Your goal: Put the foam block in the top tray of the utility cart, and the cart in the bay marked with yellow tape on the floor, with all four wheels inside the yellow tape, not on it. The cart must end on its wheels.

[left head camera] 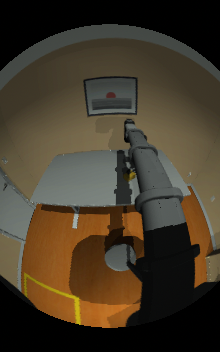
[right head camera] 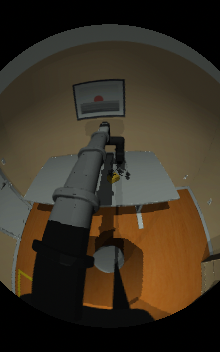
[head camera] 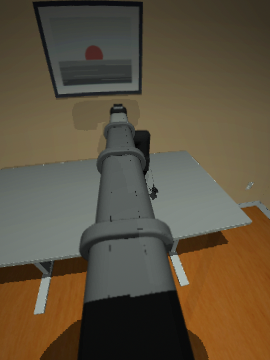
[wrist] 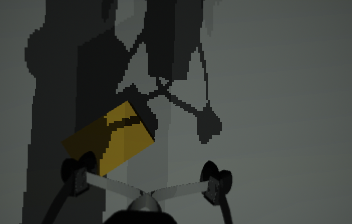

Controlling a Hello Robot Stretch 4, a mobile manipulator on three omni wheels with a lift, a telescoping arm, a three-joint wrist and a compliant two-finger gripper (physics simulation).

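Note:
The yellow foam block (left head camera: 130,175) (right head camera: 114,178) (wrist: 122,142) lies on the grey table (head camera: 40,210) (left head camera: 70,175) (right head camera: 150,175) (wrist: 290,125), turned at an angle and partly in the arm's shadow. My gripper (wrist: 150,170) is open and empty, above the table. In the wrist view the block is ahead of the fingers and left of their middle; the left fingertip covers its near left edge. How high the fingers stand over it is hard to tell. Yellow tape (left head camera: 78,305) (right head camera: 19,282) shows in part on the floor at the lower left. The utility cart does not show.
My extended arm (head camera: 125,195) (left head camera: 152,172) (right head camera: 82,175) reaches over the table and hides part of it. The wall with a framed picture (head camera: 92,50) stands behind the table. A pale round disc (left head camera: 120,257) (right head camera: 107,259) is low in front of the table. Table legs (head camera: 180,270) stand below.

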